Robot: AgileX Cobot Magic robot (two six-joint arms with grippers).
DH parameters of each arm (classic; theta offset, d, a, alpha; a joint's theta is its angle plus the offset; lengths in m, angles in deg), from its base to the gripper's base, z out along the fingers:
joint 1: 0 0.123 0 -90
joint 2: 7.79 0 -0.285 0
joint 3: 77.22 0 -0.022 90
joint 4: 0 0.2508 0 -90
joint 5: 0 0 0.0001 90
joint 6: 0 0.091 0 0
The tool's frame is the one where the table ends.
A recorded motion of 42 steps. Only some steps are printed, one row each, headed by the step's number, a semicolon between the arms.
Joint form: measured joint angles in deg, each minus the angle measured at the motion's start. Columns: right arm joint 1, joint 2, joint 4, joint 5, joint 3, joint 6; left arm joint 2, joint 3, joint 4, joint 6, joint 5, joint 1.
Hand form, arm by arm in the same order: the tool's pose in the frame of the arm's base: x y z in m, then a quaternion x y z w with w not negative. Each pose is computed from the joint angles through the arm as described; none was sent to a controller.
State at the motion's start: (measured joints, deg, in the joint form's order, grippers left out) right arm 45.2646 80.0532 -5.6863 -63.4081 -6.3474 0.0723; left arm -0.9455 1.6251 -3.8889 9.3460 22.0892 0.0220
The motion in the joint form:
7: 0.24 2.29 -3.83 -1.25 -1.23 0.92; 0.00 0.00 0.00 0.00 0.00 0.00
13: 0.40 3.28 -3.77 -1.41 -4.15 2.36; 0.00 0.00 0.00 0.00 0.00 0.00
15: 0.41 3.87 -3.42 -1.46 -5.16 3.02; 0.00 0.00 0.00 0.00 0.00 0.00
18: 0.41 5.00 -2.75 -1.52 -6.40 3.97; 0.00 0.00 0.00 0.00 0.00 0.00
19: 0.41 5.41 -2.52 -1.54 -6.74 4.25; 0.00 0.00 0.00 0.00 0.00 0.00
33: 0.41 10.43 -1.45 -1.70 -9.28 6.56; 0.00 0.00 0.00 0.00 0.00 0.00
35: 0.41 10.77 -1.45 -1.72 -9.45 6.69; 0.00 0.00 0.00 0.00 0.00 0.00
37: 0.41 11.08 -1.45 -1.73 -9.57 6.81; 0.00 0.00 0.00 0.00 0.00 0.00
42: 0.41 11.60 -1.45 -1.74 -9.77 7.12; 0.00 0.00 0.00 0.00 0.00 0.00
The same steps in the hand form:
7: 0.1288 0.1505 0.1717 -0.34961 0.65155 0.29427 0.60552; 0.0521 -0.0023 0.1700 0.04780 0.80620 0.01936 0.58939
13: 0.1373 0.1599 0.1786 -0.33775 0.64393 0.30687 0.61409; 0.0521 -0.0023 0.1700 0.04780 0.80620 0.01936 0.58939
15: 0.1409 0.1630 0.1802 -0.33058 0.64438 0.31052 0.61569; 0.0521 -0.0023 0.1700 0.04780 0.80620 0.01936 0.58939
18: 0.1459 0.1667 0.1805 -0.31990 0.64837 0.31426 0.61524; 0.0521 -0.0023 0.1700 0.04780 0.80620 0.01936 0.58939
19: 0.1474 0.1678 0.1802 -0.31670 0.65019 0.31506 0.61456; 0.0521 -0.0023 0.1700 0.04780 0.80620 0.01936 0.58939
33: 0.1590 0.1775 0.1693 -0.29961 0.67299 0.31926 0.59615; 0.0521 -0.0023 0.1700 0.04780 0.80620 0.01936 0.58939
35: 0.1597 0.1782 0.1685 -0.29910 0.67418 0.31960 0.59488; 0.0521 -0.0023 0.1700 0.04780 0.80620 0.01936 0.58939
37: 0.1602 0.1787 0.1676 -0.29871 0.67550 0.31980 0.59347; 0.0521 -0.0023 0.1700 0.04780 0.80620 0.01936 0.58939
42: 0.1611 0.1796 0.1661 -0.29741 0.67805 0.32066 0.59074; 0.0521 -0.0023 0.1700 0.04780 0.80620 0.01936 0.58939

